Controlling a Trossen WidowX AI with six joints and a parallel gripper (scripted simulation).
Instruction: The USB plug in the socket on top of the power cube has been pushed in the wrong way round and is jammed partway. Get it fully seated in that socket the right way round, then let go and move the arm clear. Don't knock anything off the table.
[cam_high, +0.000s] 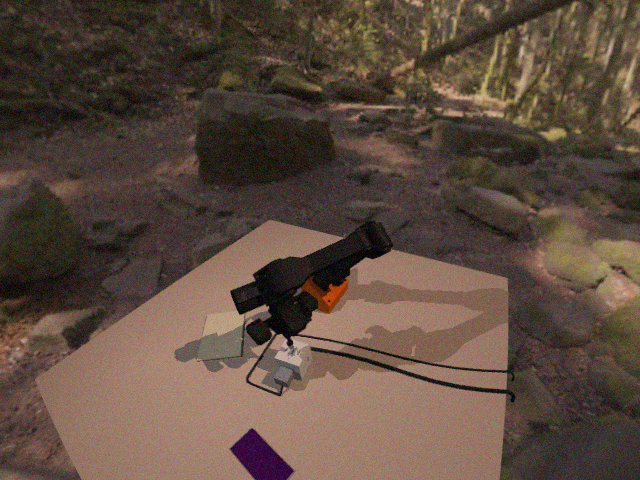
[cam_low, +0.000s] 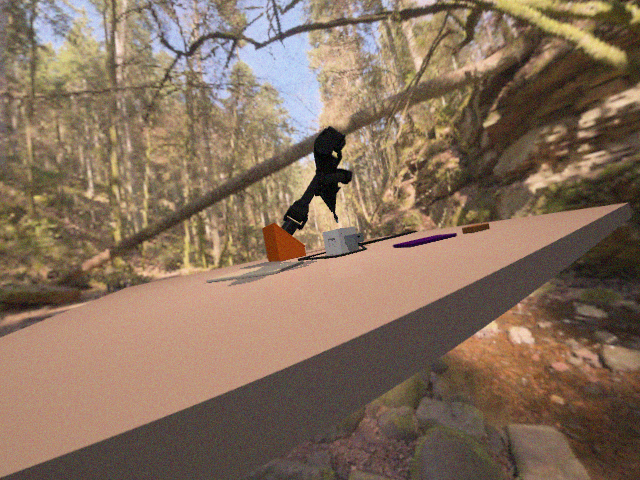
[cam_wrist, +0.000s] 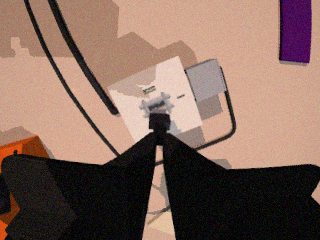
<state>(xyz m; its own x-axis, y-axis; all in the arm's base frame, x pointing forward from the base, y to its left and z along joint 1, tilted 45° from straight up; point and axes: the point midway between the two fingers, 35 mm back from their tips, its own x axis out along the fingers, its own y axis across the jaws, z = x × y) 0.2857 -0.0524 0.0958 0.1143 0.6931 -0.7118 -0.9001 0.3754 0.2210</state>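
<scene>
The dark USB plug is 1 cm below my gripper tip. The rest, counted from my gripper tip: small brown block 34 cm ahead, 19 cm to the left, 13 cm below; purple card 27 cm ahead, 5 cm to the left, 13 cm below; pale sheet 1 cm behind, 29 cm to the right, 13 cm below.
</scene>
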